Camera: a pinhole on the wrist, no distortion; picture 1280 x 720 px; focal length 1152.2 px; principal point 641.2 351.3 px. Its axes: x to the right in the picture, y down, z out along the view. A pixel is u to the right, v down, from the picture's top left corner.
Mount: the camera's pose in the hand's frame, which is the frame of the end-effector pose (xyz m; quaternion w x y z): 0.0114 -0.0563 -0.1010 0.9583 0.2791 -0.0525 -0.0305
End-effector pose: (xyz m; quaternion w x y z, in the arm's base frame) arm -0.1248 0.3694 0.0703 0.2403 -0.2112 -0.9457 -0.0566
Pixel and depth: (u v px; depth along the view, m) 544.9 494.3 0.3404
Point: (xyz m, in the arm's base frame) -0.2538 0.2112 -0.1373
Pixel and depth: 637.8 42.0 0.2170
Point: -0.2272 0.1740 0.0177
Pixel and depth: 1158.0 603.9 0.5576
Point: -0.5932 0.2917 -0.2347
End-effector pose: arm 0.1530 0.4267 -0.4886 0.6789 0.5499 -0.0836 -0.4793
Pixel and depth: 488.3 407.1 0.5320
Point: -0.3107 0.3008 -0.5615
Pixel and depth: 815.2 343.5 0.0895
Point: 0.1176 0.4396 -0.5914
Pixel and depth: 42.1 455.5 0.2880
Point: -0.1251 0.4698 -0.5081
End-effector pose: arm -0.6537 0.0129 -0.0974 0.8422 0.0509 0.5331 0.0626
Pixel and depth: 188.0 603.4 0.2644
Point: -0.5685 -0.1464 0.0506
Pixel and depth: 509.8 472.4 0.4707
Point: -0.3953 -0.2652 0.0831
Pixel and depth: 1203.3 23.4 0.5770
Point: -0.2467 -0.4776 -0.2365
